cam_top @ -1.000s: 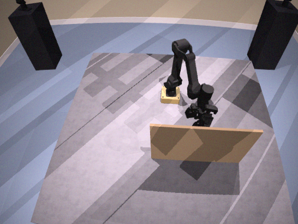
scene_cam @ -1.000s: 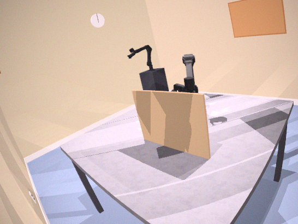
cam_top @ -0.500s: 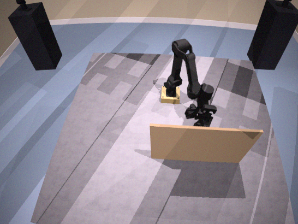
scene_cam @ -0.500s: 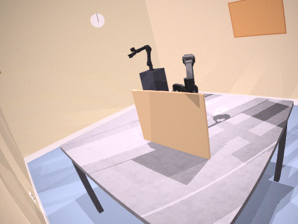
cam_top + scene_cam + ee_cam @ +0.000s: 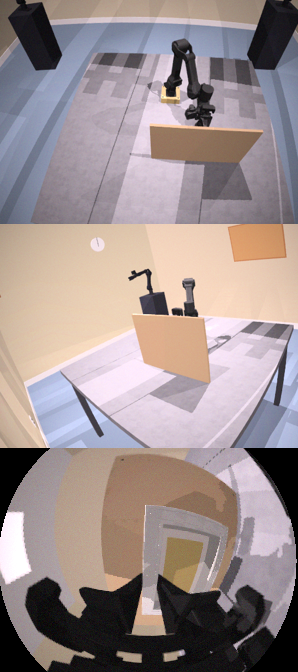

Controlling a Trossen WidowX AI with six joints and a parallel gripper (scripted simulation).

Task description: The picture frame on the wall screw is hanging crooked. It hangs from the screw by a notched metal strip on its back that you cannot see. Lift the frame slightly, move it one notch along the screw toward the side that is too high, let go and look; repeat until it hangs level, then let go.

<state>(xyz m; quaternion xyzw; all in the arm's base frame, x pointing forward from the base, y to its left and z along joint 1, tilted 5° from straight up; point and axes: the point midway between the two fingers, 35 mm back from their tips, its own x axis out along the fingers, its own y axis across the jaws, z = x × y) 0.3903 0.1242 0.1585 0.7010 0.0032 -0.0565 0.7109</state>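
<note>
Now: the picture frame 50 mm below my gripper tip and 10 mm to the right of it. Round my gripper tip: tan wall panel 70 mm below, 20 mm ahead, 10 mm to the right.
</note>
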